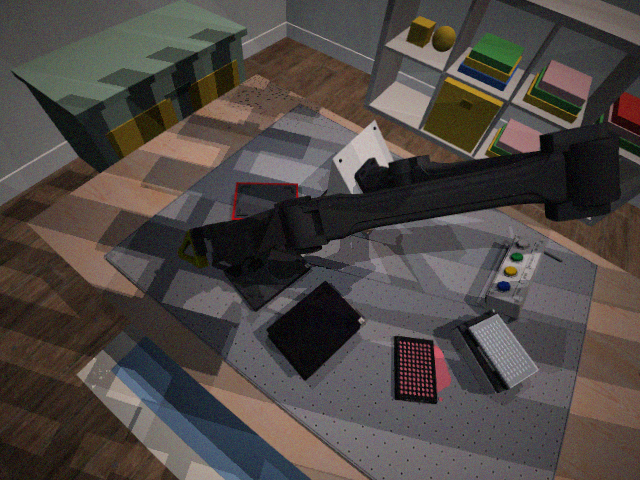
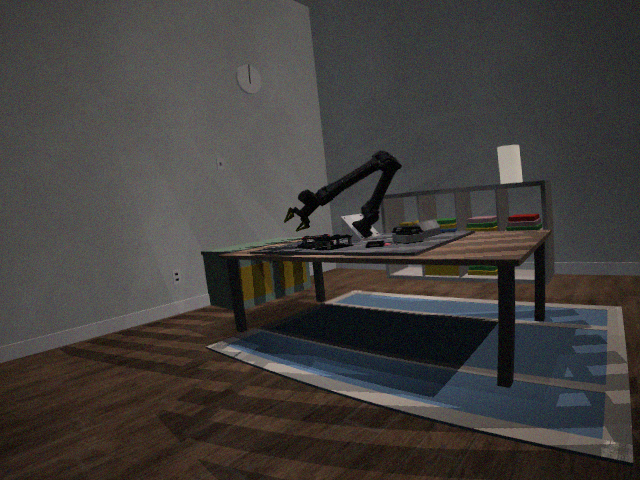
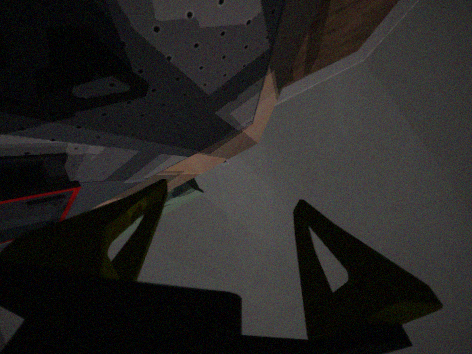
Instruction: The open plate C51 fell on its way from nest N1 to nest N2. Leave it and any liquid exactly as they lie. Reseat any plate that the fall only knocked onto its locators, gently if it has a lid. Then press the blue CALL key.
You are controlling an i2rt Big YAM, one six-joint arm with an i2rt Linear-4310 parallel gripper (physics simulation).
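Frame: origin at the arm's base, x ahead, y left, z up, level; millimetres.
Seen in the pictures: gripper, fingertip midpoint: [image 1: 199, 249] [image 2: 290, 226] [image 3: 233, 196]; arm's base, link origin: [image 1: 371, 184] [image 2: 361, 229].
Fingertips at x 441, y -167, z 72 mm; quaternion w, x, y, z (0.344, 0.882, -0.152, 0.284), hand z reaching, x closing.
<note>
Offsets run from my fingertips to a thing's middle. "spot": to the spot under its first point.
My gripper [image 1: 190, 251] [image 2: 292, 225] [image 3: 233, 196] is open and empty, high above the left part of the mat. A black plate with pink-filled wells @[116 mm down, 97 mm back, 485 mm left] [image 1: 415, 369] lies on the mat, with a pink puddle @[123 mm down, 117 mm back, 544 mm left] [image 1: 443, 369] along its right side. A pale grey plate @[48 mm down, 213 mm back, 605 mm left] [image 1: 503, 351] rests on a dark nest @[spot: 69 mm down, 179 mm back, 575 mm left] [image 1: 478, 356] at the right; it looks tilted and off-centre. The blue key @[spot: 55 mm down, 360 mm back, 564 mm left] [image 1: 503, 285] is the front key on the key box @[82 mm down, 435 mm back, 594 mm left] [image 1: 522, 279]. Nest labels and any lid are too dim to read.
A large black square unit @[94 mm down, 36 mm back, 269 mm left] [image 1: 315, 330] stands left of the pink plate. Another dark unit @[109 mm down, 86 mm back, 97 mm left] [image 1: 258, 294] is partly under the arm. A red-outlined unit [image 1: 266, 182] [image 3: 74, 200] stands behind the arm. A tilted white panel [image 1: 356, 152] [image 2: 354, 223] stands near the arm's base.
</note>
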